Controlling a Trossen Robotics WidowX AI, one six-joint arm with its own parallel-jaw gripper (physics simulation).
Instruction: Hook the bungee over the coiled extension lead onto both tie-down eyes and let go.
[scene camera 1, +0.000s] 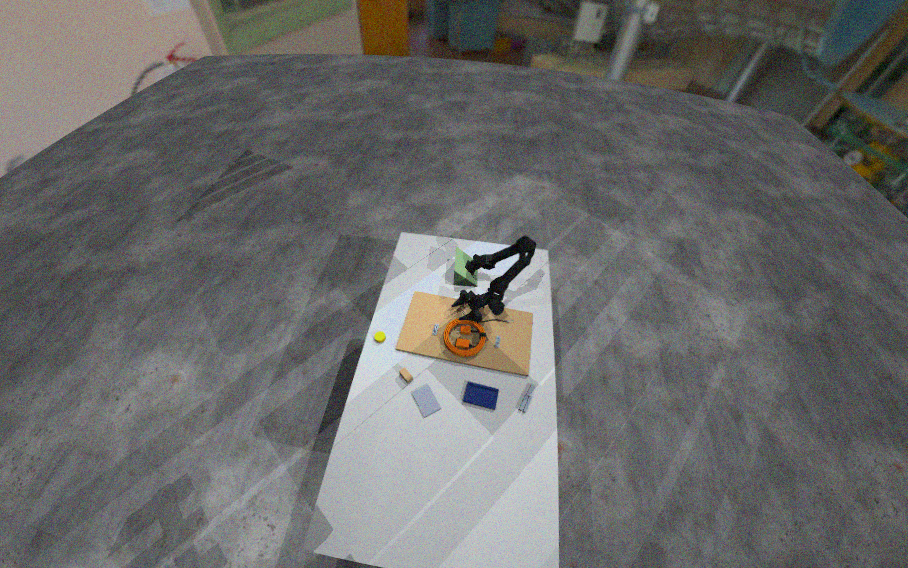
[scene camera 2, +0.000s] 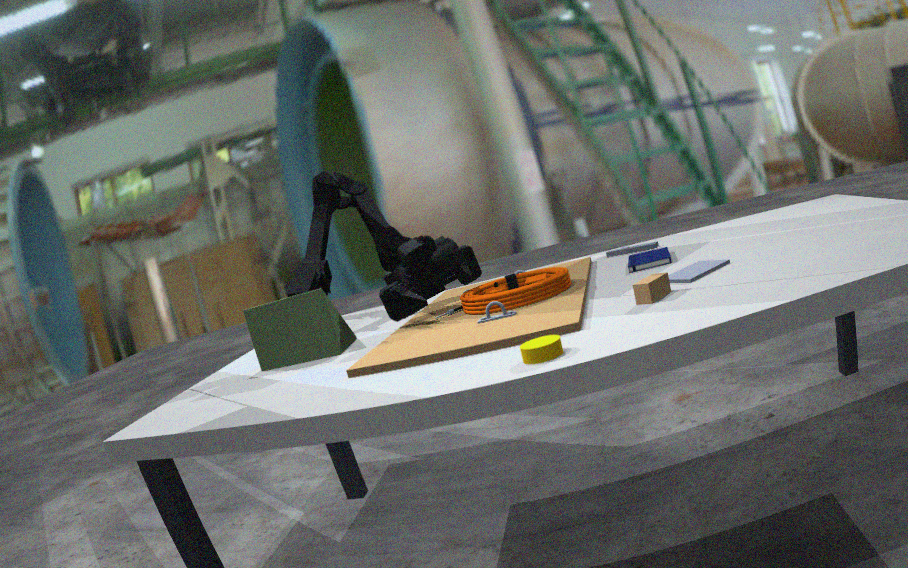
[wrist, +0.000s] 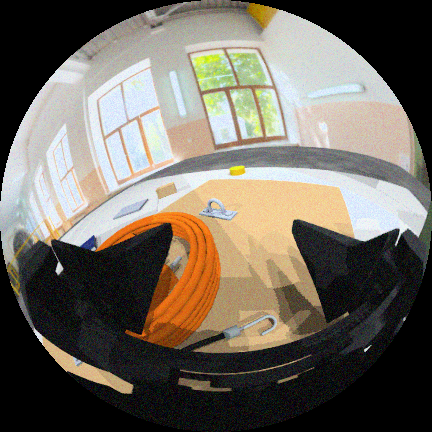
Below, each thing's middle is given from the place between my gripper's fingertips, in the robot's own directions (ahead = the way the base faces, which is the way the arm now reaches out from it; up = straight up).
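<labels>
My gripper: 9 cm short of the orange coiled extension lead (scene camera 2: 513, 291), 7 cm to the right of it, 4 cm above it. From my hand: grey pad (scene camera 2: 689, 274), 43 cm ahead, 1 cm to the right, 6 cm below; tan block (scene camera 2: 652, 288), 35 cm ahead, 13 cm to the right, 5 cm below; yellow disc (scene camera 2: 542, 349), 20 cm ahead, 31 cm to the right, 5 cm below. Going by their middles, grey pad farthest from my gripper of the things named here.
</labels>
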